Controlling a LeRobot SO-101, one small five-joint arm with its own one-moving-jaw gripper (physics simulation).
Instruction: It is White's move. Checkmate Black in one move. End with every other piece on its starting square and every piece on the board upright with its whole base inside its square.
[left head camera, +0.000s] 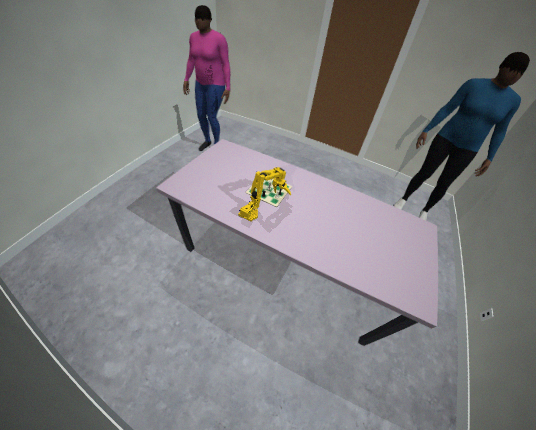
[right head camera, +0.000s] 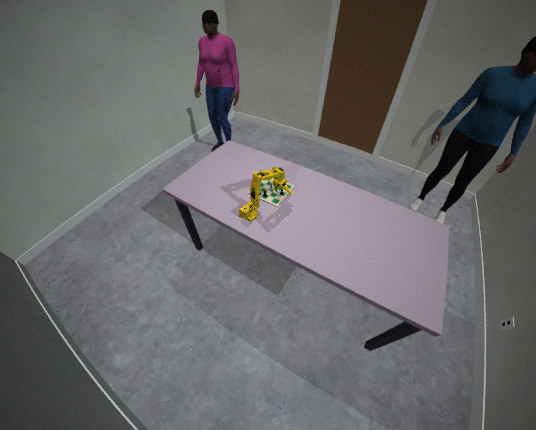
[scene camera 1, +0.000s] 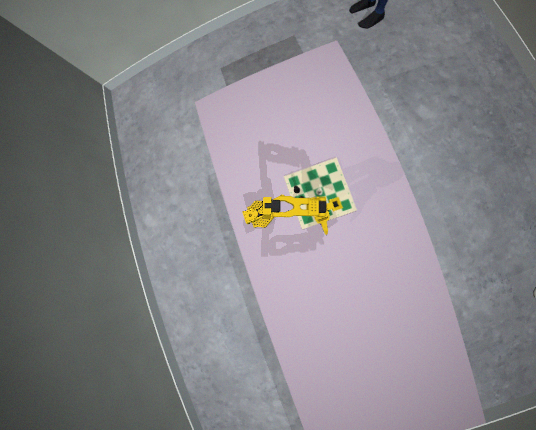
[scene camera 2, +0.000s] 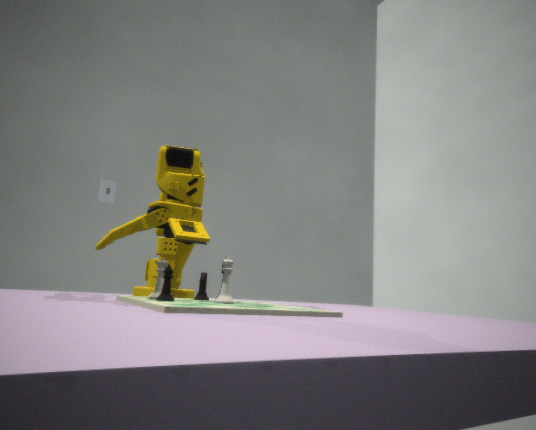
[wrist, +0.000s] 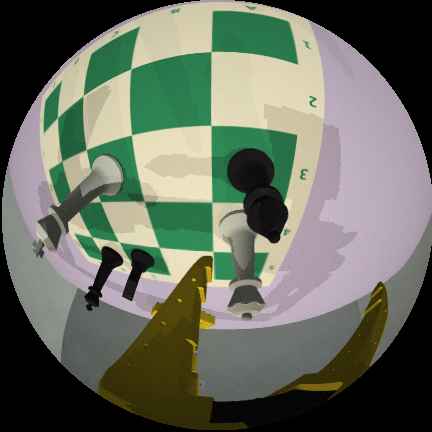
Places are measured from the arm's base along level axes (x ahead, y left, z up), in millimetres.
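Pixels of known places: hand at its tool point: (left head camera: 275, 192) (right head camera: 277, 192) (scene camera 2: 172, 277) (wrist: 211, 265); arm's base at its link origin: (left head camera: 250, 211) (right head camera: 250, 211).
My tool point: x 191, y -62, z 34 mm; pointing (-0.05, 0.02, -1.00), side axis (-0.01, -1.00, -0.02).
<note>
Ahead of a thing's pixels: the offset from my tool point to its top centre. Level surfaces: height alone.
My gripper (scene camera 2: 137, 266) (wrist: 293, 272) is open and empty above the chessboard (scene camera 1: 287, 176) (wrist: 316, 75), with a wide gap between its jaws. In the wrist view the white queen @[dx -3, dy -14, dz +24 mm] (wrist: 243, 255) (scene camera 2: 160, 280) stands on A4, showing between and beyond the tips. The black bishop @[dx +32, dy -16, dz +15 mm] (wrist: 251, 170) (scene camera 2: 168, 283) stands on A3, partly in front of the queen. The white king @[dx +34, dy +62, dz +35 mm] (wrist: 106, 173) (scene camera 2: 226, 280) stands on C3. The black king @[dx -44, dy +100, dz +35 mm] (wrist: 104, 272) stands on what looks like D5, and a short flat-sided black piece @[dx -38, dy +60, dz +11 mm] (wrist: 137, 270) on C5 beside it. All look upright. The arm hides part of the board from above.
The pink table @[dz -34 mm] (left head camera: 350, 235) (right head camera: 350, 240) (scene camera 1: 370, 310) carries the arm base (left head camera: 248, 212) (scene camera 1: 256, 215) near one long edge, beside the board. One person in pink (left head camera: 210, 55) and one in blue (left head camera: 475, 112) stand beyond the table.
</note>
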